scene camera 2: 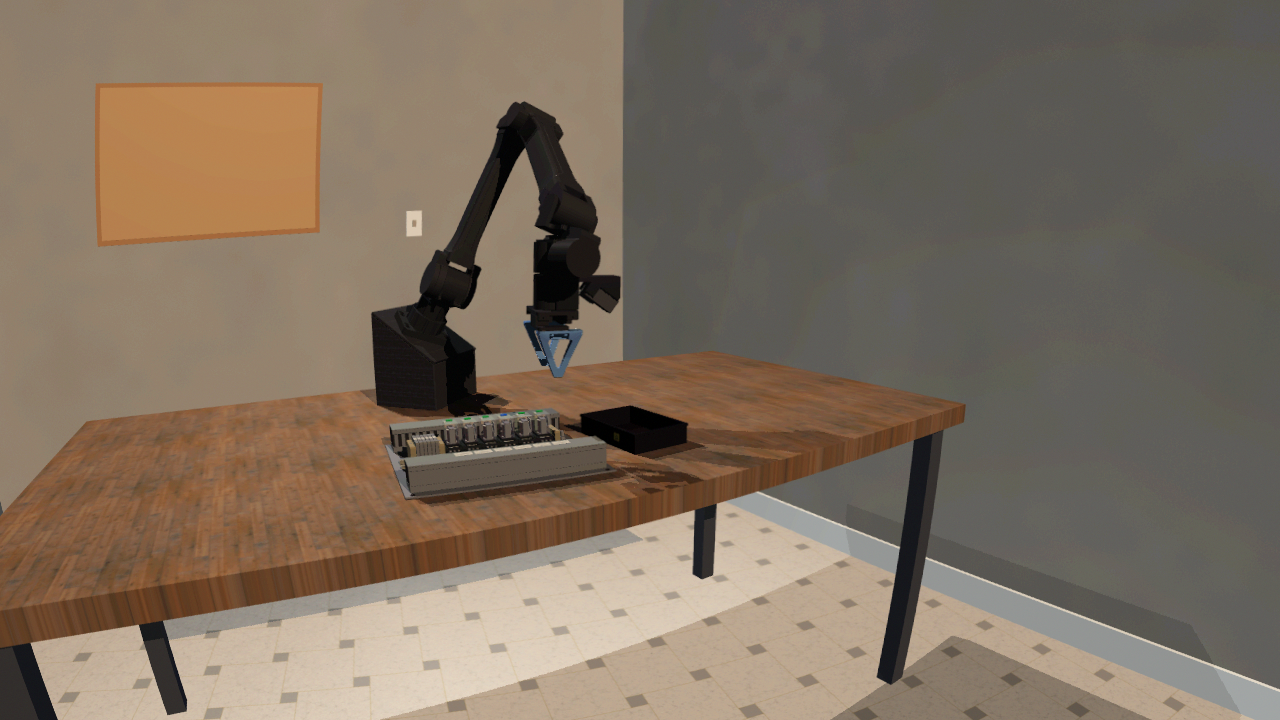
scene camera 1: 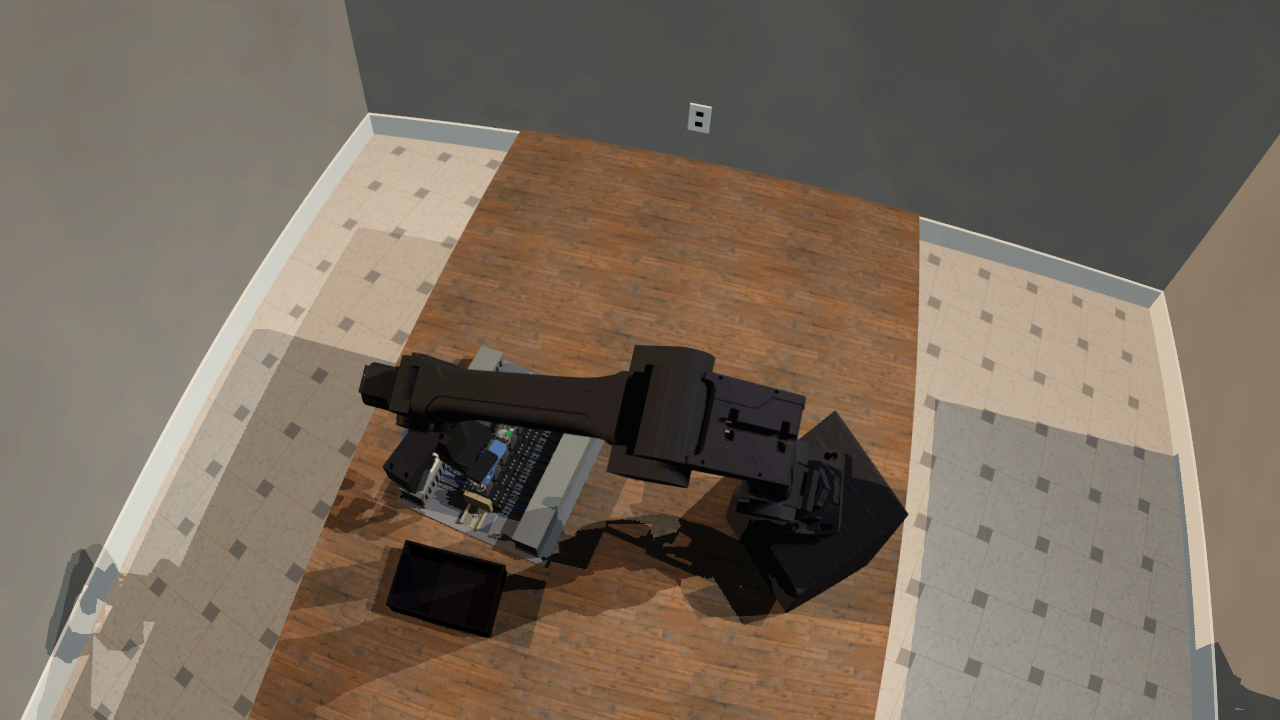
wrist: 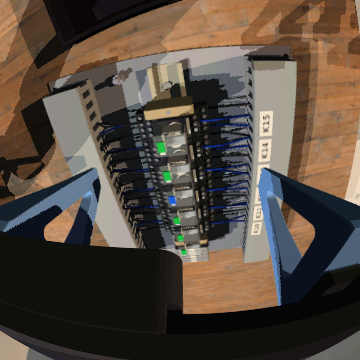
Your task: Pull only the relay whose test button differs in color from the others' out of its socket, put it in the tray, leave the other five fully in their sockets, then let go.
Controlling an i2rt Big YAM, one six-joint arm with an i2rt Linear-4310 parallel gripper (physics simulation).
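Frame: origin at the arm's base, x down, y left, z ahead, level; centimetres.
Seen in the pictures: gripper, between the fingertips: (scene camera 2: 551,371) (scene camera 1: 461,465) (wrist: 178,176); arm's base, origin of its link: (scene camera 2: 420,330) (scene camera 1: 814,492).
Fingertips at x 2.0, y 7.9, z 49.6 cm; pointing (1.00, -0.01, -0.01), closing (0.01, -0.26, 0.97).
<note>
Pixels of each thing's middle, then the offset from my fingertips to it. "spot": a spot on its surface instead.
- relay with the blue test button, a spot on its surface: (wrist: 184,199) (scene camera 2: 493,430) spot: dx +8.9, dy -9.6, dz -2.0 cm
- grey panel, a spot on its surface: (wrist: 215,54) spot: dx +13.3, dy +4.1, dz +4.7 cm
- black tray, middle of its body: (scene camera 1: 447,589) (scene camera 2: 632,428) dx +11.9, dy +15.8, dz -0.9 cm
- K14, a spot on its surface: (wrist: 265,150) spot: dx +9.3, dy -5.7, dz +7.5 cm
- beige end block, middle of its body: (wrist: 168,106) (scene camera 1: 478,501) (scene camera 2: 553,436) dx +11.1, dy +0.4, dz -1.0 cm
The relay with the blue test button (scene camera 2: 504,428) (wrist: 184,199) stands in the row, third from the beige end block in the wrist view. The other relays, such as the one nearest that block (wrist: 176,144) and its neighbour (wrist: 181,174), have green buttons. All stand in their sockets on the grey panel (wrist: 215,54); seating depth is too small to judge. My gripper (scene camera 2: 551,368) (wrist: 178,176) is open and empty, high above the panel, its fingers to either side of the row in the wrist view. The black tray (scene camera 1: 499,598) (scene camera 2: 657,437) (wrist: 90,32) is empty beside the panel.
Grey wire ducts (wrist: 272,100) (wrist: 75,120) flank the row, with blue wires between. Labels K15 (wrist: 266,123) and K14 (wrist: 265,150) are readable on one duct. A beige end block (wrist: 168,111) closes the row on the tray side. The arm hides part of the panel in scene camera 1.
</note>
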